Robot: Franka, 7 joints.
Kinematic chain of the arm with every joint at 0, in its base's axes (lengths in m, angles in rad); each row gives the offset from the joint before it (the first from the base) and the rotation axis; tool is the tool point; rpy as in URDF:
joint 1: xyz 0 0 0.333 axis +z
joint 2: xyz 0 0 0 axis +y
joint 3: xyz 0 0 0.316 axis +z
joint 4: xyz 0.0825 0 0 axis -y
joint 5: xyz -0.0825 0 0.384 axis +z
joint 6: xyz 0 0 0 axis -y
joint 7: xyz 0.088 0 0 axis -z
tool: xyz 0 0 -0.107 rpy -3.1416 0 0
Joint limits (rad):
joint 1: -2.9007..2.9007
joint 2: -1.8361..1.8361
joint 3: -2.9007..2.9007
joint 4: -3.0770..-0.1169
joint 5: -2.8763..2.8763
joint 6: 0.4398..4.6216
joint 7: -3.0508..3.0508
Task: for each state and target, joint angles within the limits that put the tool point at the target. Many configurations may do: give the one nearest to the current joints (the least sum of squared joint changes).
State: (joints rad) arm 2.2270 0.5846 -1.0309 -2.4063 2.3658 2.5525 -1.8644
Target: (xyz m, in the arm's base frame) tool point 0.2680 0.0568 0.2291
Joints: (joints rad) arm 2.2710 0.8505 -1.4019 -2.8986 2.3649 2.9666 -1.8644
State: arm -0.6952 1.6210 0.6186 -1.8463 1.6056 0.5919 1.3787
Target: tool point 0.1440 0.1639 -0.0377
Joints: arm -0.5255 1.8361 0.2239 -2.2825 1.4251 0.6021 1.3787
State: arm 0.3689 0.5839 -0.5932 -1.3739 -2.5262 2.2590 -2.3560
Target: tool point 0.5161 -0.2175 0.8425
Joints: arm 0.2972 -0.0724 -0.6312 -1.4585 -2.5143 2.2654 -2.3560
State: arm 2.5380 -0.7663 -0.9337 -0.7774 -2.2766 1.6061 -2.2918
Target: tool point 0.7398 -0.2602 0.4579
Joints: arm 2.4950 -1.3973 -1.1320 -0.6334 -2.1762 1.2450 -2.2918
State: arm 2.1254 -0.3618 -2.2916 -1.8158 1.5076 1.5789 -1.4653
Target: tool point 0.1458 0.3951 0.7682
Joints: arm 2.4834 -0.5038 -1.1645 -1.7282 1.4709 1.0532 -1.4653
